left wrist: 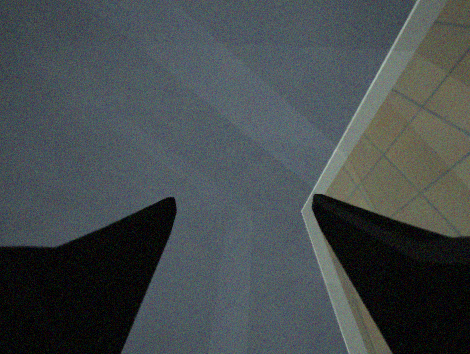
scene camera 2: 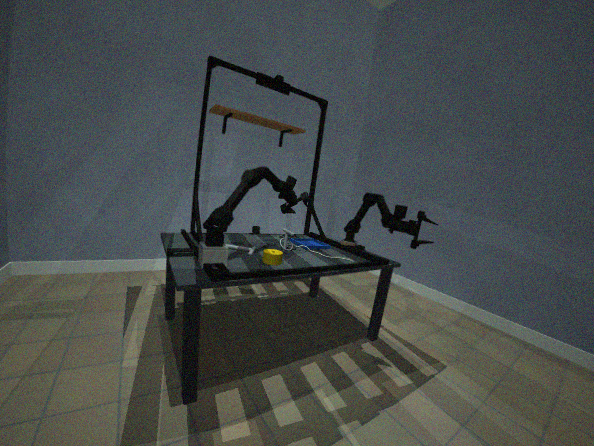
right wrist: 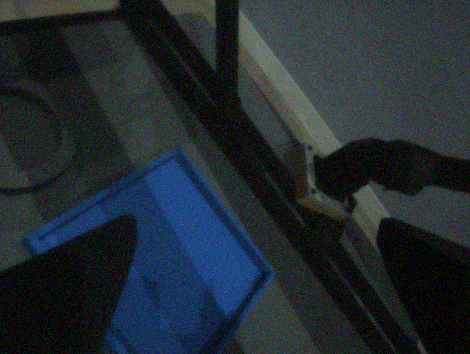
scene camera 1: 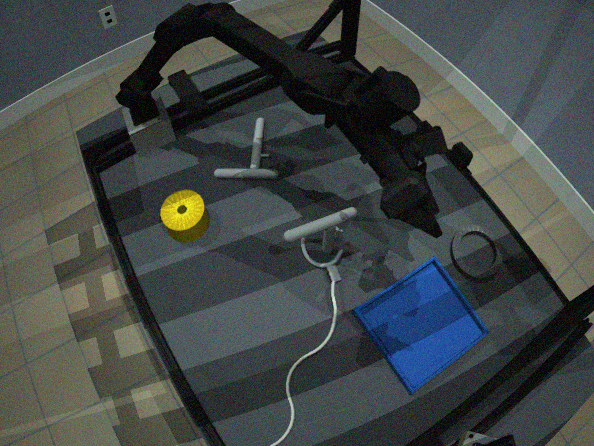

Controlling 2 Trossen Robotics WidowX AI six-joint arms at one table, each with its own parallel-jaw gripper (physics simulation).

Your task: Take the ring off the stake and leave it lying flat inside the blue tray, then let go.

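Places are measured from the left arm's base along level axes (x down, y ahead, z right), in millimetres.
Pixels of known places: left gripper, fingertip midpoint: [left wrist: 244,202] [scene camera 2: 436,233]; right gripper, fingertip midpoint: [scene camera 2: 301,209] [right wrist: 259,229] [scene camera 1: 438,223]; left arm's base at its link origin: [scene camera 2: 349,240] [right wrist: 328,179]; right arm's base at its link origin: [scene camera 2: 213,244] [scene camera 1: 144,112].
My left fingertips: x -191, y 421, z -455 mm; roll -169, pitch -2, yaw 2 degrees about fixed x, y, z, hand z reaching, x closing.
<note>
For each thing: its top centre in the pictures, then the offset to it from my left fingertips. "*": a spot on its surface instead.
- pale ring at a spot on its surface: [scene camera 1: 316,262] * dy -2, dx +227, dz +723 mm
- white cord at a spot on its surface: [scene camera 1: 334,320] * dy -73, dx +225, dz +630 mm
- blue tray at its top centre: [right wrist: 177,259] [scene camera 1: 425,321] [scene camera 2: 310,241] dy -232, dx +215, dz +681 mm
- dark ring at a spot on its surface: [scene camera 1: 454,255] * dy -252, dx +223, dz +834 mm
- yellow spool at its top centre: [scene camera 1: 181,209] [scene camera 2: 273,251] dy +268, dx +188, dz +708 mm
- grey T-shaped piece at its top centre: [scene camera 1: 248,143] [scene camera 2: 238,246] dy +231, dx +218, dz +922 mm
A pale ring [scene camera 1: 316,262] with a white cord [scene camera 1: 334,320] appears around the shaft of an upright, T-topped grey stake [scene camera 1: 319,225] [scene camera 2: 288,232]; the crossbar hides the ring's upper part. The blue tray [scene camera 1: 425,325] [scene camera 2: 311,243] [right wrist: 200,240] lies to its lower right in scene camera 1 and is empty. My right gripper [scene camera 1: 435,226] [scene camera 2: 299,204] [right wrist: 259,229] is open and empty, above the table, up and right of the stake in scene camera 1. My left gripper [scene camera 2: 434,233] [left wrist: 244,202] is open and empty, beyond the table's right end in scene camera 2.
A dark ring [scene camera 1: 454,255] lies right of the tray in scene camera 1. A yellow spool [scene camera 1: 182,210] [scene camera 2: 272,257] stands at the left. Another grey T-shaped piece [scene camera 1: 245,173] lies above the stake. The cord runs to the lower edge. A black frame [scene camera 2: 201,145] rises over the table.
</note>
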